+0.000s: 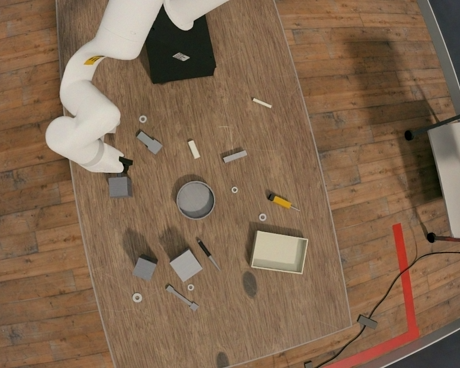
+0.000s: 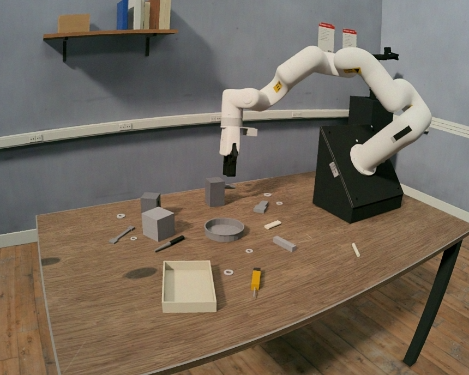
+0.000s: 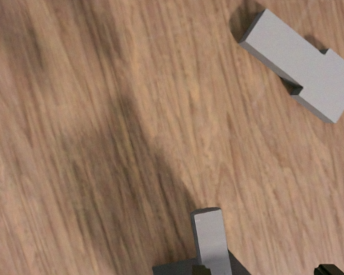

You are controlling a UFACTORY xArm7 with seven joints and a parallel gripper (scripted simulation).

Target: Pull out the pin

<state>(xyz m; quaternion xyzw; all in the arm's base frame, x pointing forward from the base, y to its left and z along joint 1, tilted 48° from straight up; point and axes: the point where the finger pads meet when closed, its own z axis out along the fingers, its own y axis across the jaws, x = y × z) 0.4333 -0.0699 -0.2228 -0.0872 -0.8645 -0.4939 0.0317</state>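
Now: hand 6 cm above the grey pin and 1 cm short of it. Round my hand: tall grey block 7 cm below, 4 cm ahead; then round grey dish 22 cm to the left, 11 cm below, 11 cm ahead; then white cylinder 23 cm to the left, 12 cm below, 5 cm behind.
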